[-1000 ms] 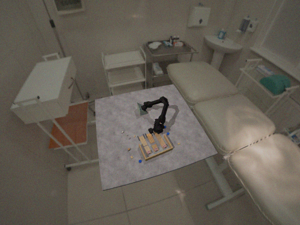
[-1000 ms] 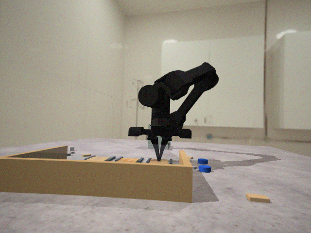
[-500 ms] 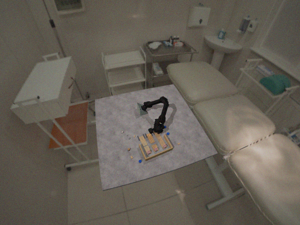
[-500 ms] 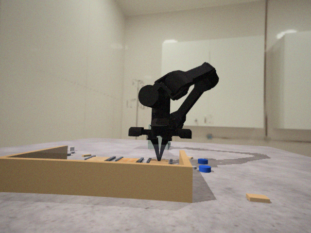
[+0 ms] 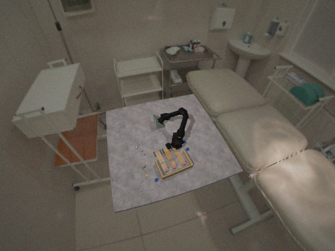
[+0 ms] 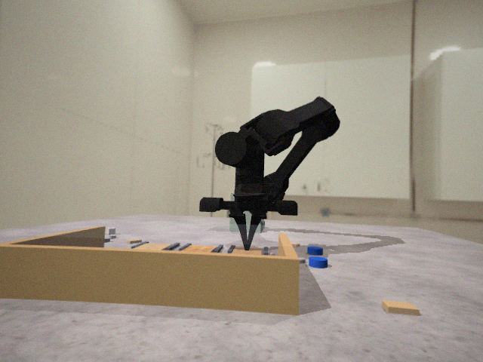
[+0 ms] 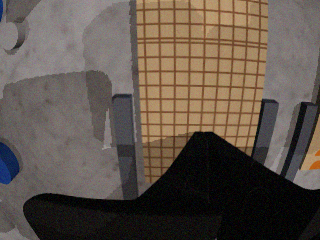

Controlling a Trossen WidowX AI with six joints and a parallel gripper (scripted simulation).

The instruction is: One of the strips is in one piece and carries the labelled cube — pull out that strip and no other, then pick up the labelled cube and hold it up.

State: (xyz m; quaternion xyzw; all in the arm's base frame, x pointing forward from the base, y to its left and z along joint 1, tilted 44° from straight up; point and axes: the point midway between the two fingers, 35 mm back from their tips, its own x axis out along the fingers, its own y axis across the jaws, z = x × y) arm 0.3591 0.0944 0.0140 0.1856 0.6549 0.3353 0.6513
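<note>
Now: the orange gridded strip 100 mm ahead of my gripper tip and 20 mm to the left of it.
</note>
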